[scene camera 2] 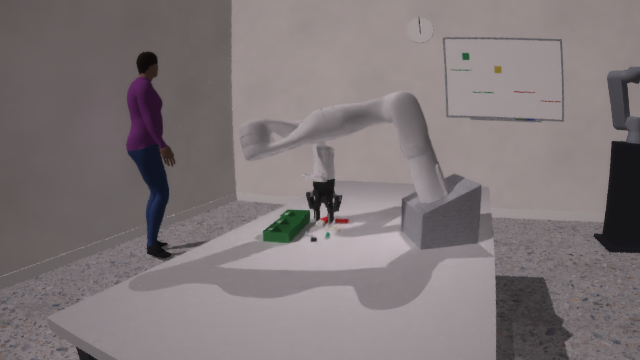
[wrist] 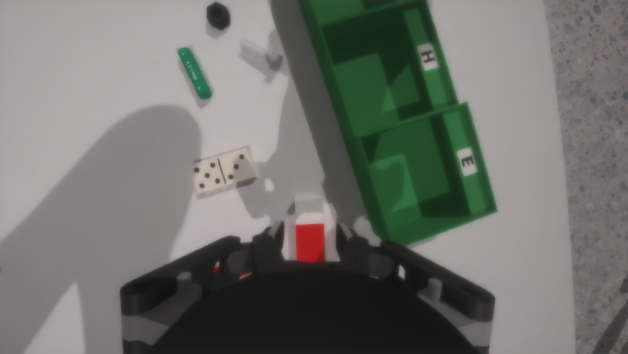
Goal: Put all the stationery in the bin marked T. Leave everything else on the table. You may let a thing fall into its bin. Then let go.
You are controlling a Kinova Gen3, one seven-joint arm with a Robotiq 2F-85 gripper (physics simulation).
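A red and white block, which looks like an eraser in a sleeve, lies on the table. My gripper is partly open and low over the block, with one finger on each side and a narrow space beside it. A green bin tray stands beside it; labels H and E show in the wrist view. The T label does not show there. A second red object lies nearby, mostly hidden behind my gripper in the wrist view.
A domino, a green bar with small print, a black nut-like piece and a translucent peg with a wide end lie left of the tray in the wrist view. A person stands beyond the table.
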